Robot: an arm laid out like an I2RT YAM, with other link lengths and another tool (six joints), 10 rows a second.
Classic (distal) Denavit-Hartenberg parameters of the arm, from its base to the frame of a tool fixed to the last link. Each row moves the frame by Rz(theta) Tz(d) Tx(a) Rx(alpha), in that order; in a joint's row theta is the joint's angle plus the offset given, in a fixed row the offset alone. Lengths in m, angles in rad.
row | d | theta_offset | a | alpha
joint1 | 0.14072 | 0 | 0.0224 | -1.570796
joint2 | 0 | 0 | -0.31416 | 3.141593
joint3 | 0 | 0.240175 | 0.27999 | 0
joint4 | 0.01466 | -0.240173 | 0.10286 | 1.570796
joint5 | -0.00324 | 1.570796 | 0 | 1.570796
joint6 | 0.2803 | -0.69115 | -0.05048 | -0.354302
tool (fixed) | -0.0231 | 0 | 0 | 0
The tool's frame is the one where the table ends.
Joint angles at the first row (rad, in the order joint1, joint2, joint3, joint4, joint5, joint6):
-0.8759, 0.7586, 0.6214, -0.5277, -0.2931, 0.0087
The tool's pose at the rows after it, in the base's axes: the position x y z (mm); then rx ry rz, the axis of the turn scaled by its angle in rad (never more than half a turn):
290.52, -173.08, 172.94, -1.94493, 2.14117, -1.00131
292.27, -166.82, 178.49, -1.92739, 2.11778, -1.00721
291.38, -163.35, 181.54, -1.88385, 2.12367, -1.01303
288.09, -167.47, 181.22, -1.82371, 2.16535, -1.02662
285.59, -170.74, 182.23, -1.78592, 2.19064, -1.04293
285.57, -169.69, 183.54, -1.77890, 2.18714, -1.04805
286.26, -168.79, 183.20, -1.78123, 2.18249, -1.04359
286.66, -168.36, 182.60, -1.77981, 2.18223, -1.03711
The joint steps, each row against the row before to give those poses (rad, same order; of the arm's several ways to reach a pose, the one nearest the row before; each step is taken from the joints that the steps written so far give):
0.0000, -0.0354, 0.0014, -0.0046, -0.0429, -0.0018
0.0000, -0.0194, -0.0038, -0.0015, -0.0220, 0.0147
0.0000, -0.0334, -0.0168, 0.0022, -0.0032, 0.0347
-0.0001, -0.0342, -0.0247, 0.0121, 0.0266, 0.0436
0.0000, -0.0243, -0.0141, 0.0069, 0.0196, 0.0248
0.0001, -0.0089, -0.0035, 0.0010, -0.0023, 0.0053
0.0000, 0.0029, 0.0000, 0.0008, -0.0049, -0.0005
-0.0001, 0.0031, 0.0001, 0.0000, -0.0025, 0.0024

